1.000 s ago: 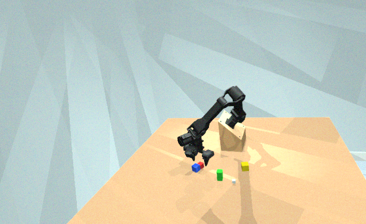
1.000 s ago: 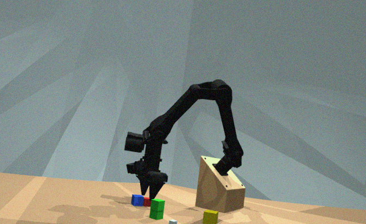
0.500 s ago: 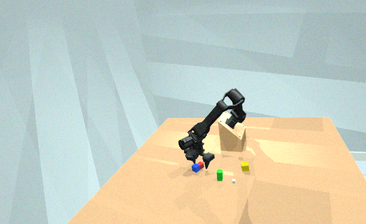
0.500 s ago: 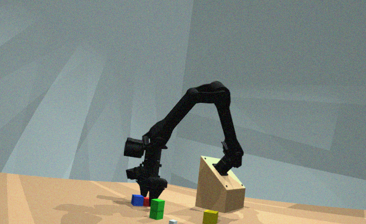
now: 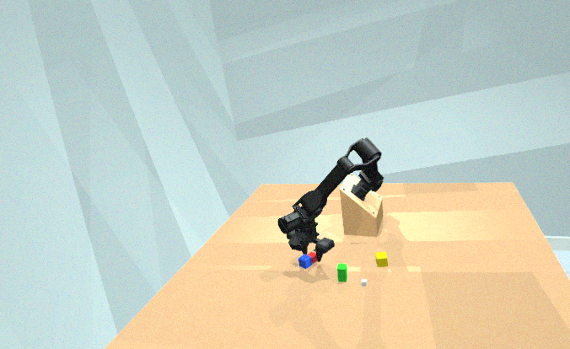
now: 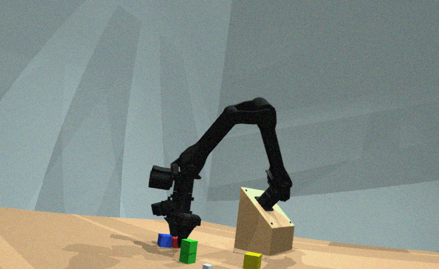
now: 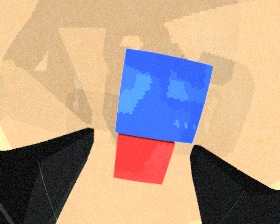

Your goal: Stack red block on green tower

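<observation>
My gripper tip is 30 mm short of the blue block, 20 mm to the left of it and 10 mm below it. Round my gripper tip: red block: 10 mm above.
</observation>
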